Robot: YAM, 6 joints.
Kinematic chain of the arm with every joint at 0, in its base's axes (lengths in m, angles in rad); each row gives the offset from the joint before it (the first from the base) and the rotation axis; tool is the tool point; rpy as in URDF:
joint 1: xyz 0 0 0.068 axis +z
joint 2: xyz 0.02 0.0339 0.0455 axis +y
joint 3: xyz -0.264 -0.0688 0 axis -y
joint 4: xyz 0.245 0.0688 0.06 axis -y
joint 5: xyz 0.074 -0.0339 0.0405 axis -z
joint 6: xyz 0.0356 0 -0.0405 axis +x
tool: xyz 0 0 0 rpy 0 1.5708 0
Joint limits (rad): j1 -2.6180..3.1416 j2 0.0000..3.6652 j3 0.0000..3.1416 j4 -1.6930..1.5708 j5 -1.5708..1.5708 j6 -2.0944..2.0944
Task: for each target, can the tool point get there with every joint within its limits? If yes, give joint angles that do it. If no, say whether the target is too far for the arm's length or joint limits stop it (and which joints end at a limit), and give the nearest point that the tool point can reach.
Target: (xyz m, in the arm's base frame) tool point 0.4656 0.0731 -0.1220
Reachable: yes | joints 0.1210 2.8958 1.6355 0.3278 -0.4773 1.5965
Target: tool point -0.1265 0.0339 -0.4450
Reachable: no: joint limits stop it (at a limit: joint 2) | nearest point -0.1472 0.0394 -0.3673 | short by 0.081 m
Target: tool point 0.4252 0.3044 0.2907
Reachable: yes | joints 0.6721 2.2223 2.0041 -0.1841 0.8391 -1.5637
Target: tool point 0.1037 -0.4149 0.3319
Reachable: yes | joints -1.2607 1.9987 1.9953 -0.9967 0.8960 -1.5074
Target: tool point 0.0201 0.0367 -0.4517
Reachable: no: joint limits stop it (at a limit: joint 2) | nearest point 0.0446 0.0814 -0.3450 | short by 0.118 m
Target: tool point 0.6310 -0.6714 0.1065
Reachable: no: too far | nearest point 0.4423 -0.4706 0.1086 | short by 0.276 m
